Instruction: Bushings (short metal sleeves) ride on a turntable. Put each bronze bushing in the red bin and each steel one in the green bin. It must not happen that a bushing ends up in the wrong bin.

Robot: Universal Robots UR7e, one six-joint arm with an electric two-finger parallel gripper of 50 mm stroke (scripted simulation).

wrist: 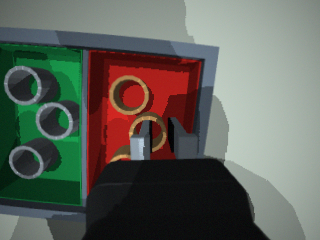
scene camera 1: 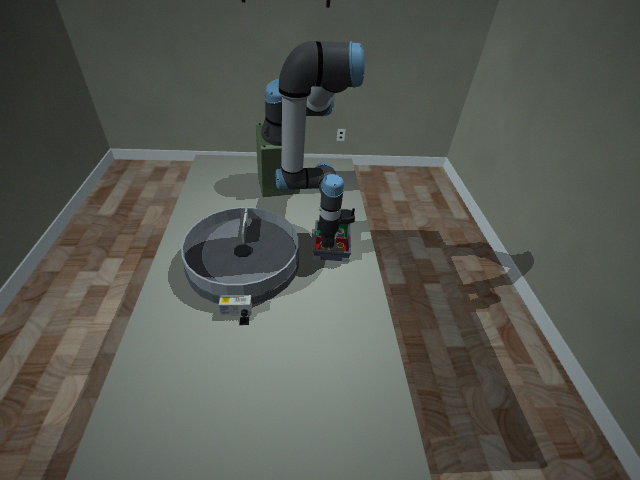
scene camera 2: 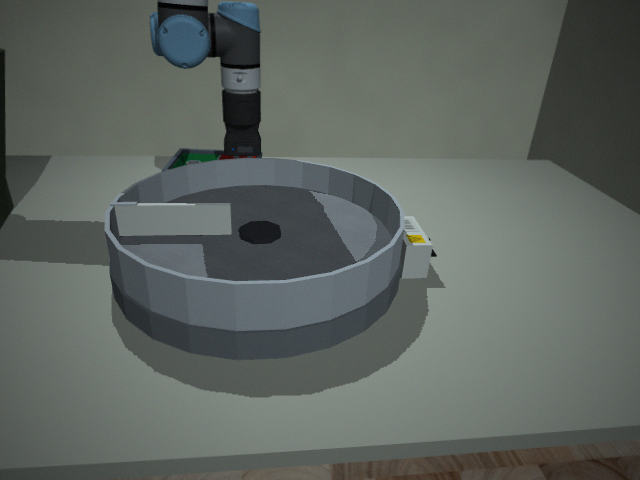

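Observation:
The gripper appears in the pictures, and so does a turntable.

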